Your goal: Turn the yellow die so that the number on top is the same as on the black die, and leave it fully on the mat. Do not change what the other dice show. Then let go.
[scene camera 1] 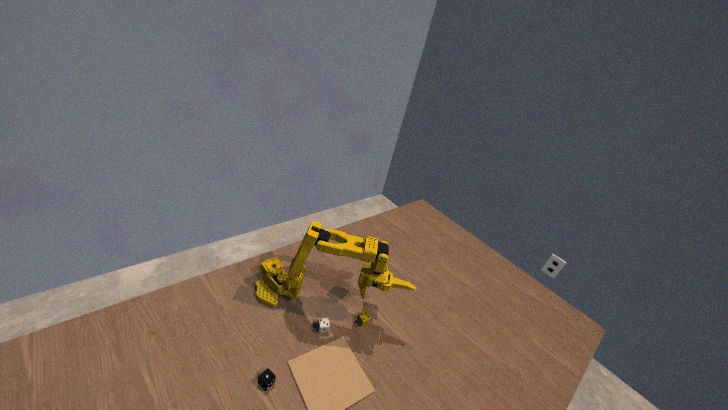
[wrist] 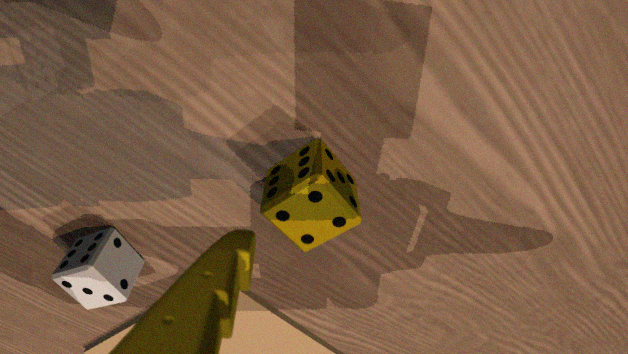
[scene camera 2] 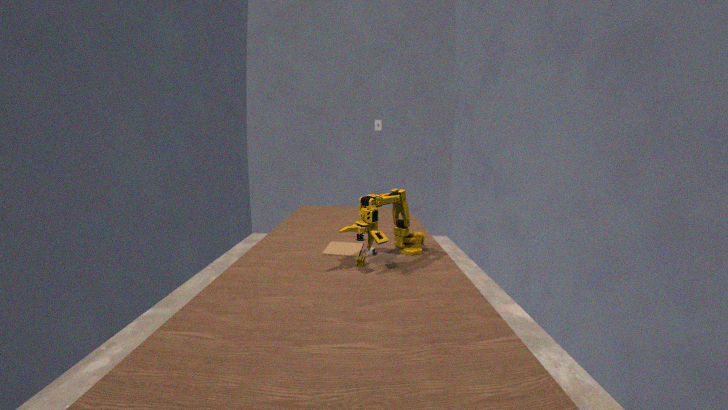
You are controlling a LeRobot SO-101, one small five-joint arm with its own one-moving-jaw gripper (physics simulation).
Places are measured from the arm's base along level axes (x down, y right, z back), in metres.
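Where they show: hand at its tool point: (scene camera 1: 364, 297) (wrist: 253, 252) (scene camera 2: 368, 248); arm's base at its link origin: (scene camera 1: 280, 296) (scene camera 2: 404, 250).
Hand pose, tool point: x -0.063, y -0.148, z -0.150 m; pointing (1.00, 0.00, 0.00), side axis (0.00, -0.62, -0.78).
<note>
Things, the pixels of their centre, and the offset from my tool point.
- yellow die at the middle of its body: (wrist: 311, 195) (scene camera 1: 363, 318) (scene camera 2: 360, 261) dx +0.050, dy +0.010, dz -0.025 m
- black die at the middle of its body: (scene camera 1: 266, 379) (scene camera 2: 360, 237) dx +0.050, dy +0.273, dz -0.027 m
- tan mat at the middle of its body: (scene camera 1: 330, 376) (scene camera 2: 343, 248) dx +0.061, dy +0.158, dz -0.092 m
- white die at the middle of its body: (wrist: 100, 268) (scene camera 1: 323, 325) (scene camera 2: 370, 251) dx +0.050, dy +0.107, dz +0.014 m
The yellow die (scene camera 1: 363, 319) (scene camera 2: 360, 261) (wrist: 312, 210) lies on the wooden table, off the mat, with four pips on top. In the wrist view, a six and a five show on its sides. The black die (scene camera 1: 266, 379) (scene camera 2: 360, 237) appears to show one pip on top and stands beside the tan mat (scene camera 1: 331, 376) (scene camera 2: 341, 248) (wrist: 280, 335). My gripper (scene camera 1: 389, 293) (scene camera 2: 355, 239) is fully open and empty above the yellow die, not touching it. In the wrist view, one notched jaw shows, its tip lower left of the yellow die.
The white die (scene camera 1: 324, 324) (scene camera 2: 371, 251) (wrist: 100, 270) stands near the yellow die, between it and the arm's base (scene camera 1: 267, 294) (scene camera 2: 410, 244), and appears to show three on top. The mat's near corner lies close to both of these dice. Arm shadows fall around them.
</note>
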